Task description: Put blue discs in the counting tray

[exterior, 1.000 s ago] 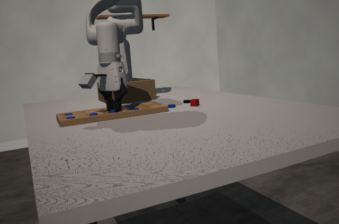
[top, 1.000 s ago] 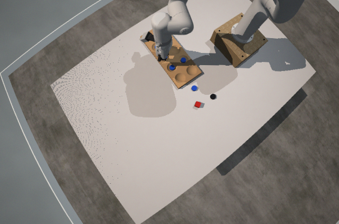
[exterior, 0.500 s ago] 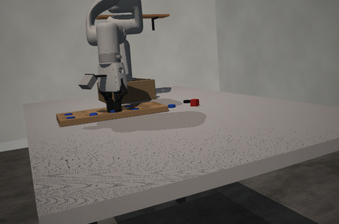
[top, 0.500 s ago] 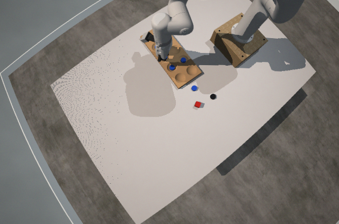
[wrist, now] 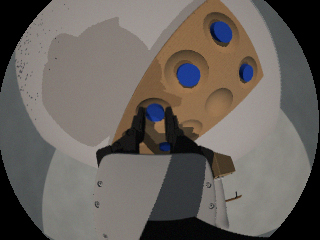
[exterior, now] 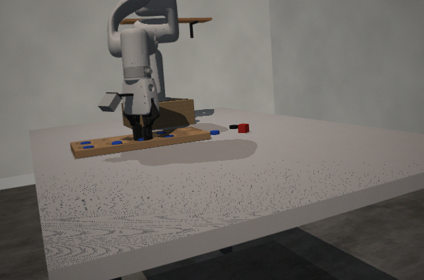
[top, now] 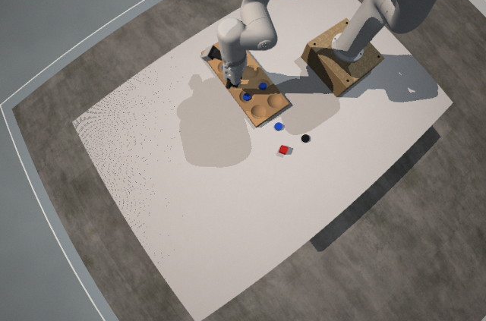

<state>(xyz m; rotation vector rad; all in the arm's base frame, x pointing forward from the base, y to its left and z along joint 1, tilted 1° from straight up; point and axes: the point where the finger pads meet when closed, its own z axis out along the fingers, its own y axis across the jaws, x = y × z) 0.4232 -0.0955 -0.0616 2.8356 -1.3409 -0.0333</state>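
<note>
Right now my hand is 4 cm past the wooden counting tray, 1 cm to the left of it and 3 cm above it. Round my hand: black disc: 13 cm behind, 31 cm to the left, 3 cm below; then red cube: 3 cm behind, 31 cm to the left, 3 cm below.
</note>
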